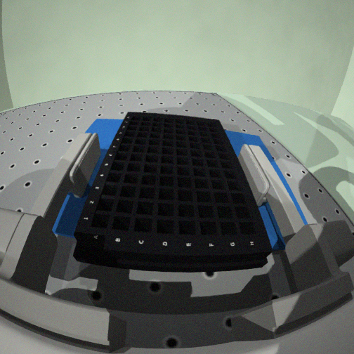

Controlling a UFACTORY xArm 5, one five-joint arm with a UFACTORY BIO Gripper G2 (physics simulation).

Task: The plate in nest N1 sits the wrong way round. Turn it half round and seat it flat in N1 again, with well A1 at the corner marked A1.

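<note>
The black plate (pixel 172 182) lies across the blue nest (pixel 104 127), with blue showing on both sides. Its letters A to H run left to right along the near edge and its numbers run up the left edge from 1, so its well A1 is at the near left corner. My gripper (pixel 171 170) is open, with one pale finger pad on each long side of the plate and narrow gaps beside it. The nest's A1 mark is not visible. Whether the plate is fully seated is hard to tell.
A grey board with rows of holes (pixel 36 162) lies around and behind the nest. Its edge runs diagonally down the right side, beside a pale green surface (pixel 300 122) with shadows. A pale green wall (pixel 170 45) stands behind.
</note>
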